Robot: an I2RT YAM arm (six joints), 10 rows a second.
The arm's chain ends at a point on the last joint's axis. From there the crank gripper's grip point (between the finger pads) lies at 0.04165 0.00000 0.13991 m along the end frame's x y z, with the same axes.
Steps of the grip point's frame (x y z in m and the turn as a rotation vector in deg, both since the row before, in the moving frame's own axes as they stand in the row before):
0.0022, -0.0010, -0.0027, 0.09, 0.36, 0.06
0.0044, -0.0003, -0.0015, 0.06, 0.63, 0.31
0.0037, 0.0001, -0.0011, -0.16, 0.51, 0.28
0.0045, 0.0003, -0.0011, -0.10, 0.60, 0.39
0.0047, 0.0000, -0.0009, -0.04, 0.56, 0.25
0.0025, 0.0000, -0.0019, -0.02, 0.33, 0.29
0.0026, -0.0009, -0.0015, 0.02, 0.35, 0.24
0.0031, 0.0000, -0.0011, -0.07, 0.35, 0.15
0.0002, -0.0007, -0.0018, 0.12, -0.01, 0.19
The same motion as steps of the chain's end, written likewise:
0.0013, -0.0008, -0.0024, 0.09, 0.36, 0.06
0.0029, -0.0004, -0.0010, 0.06, 0.63, 0.31
0.0025, -0.0005, -0.0007, -0.16, 0.51, 0.28
0.0030, -0.0002, -0.0007, -0.10, 0.60, 0.39
0.0033, -0.0003, -0.0005, -0.04, 0.56, 0.25
0.0017, -0.0003, -0.0017, -0.02, 0.33, 0.29
0.0017, -0.0010, -0.0012, 0.02, 0.35, 0.24
0.0022, -0.0003, -0.0008, -0.07, 0.35, 0.15
0.0002, -0.0005, -0.0018, 0.12, -0.01, 0.19

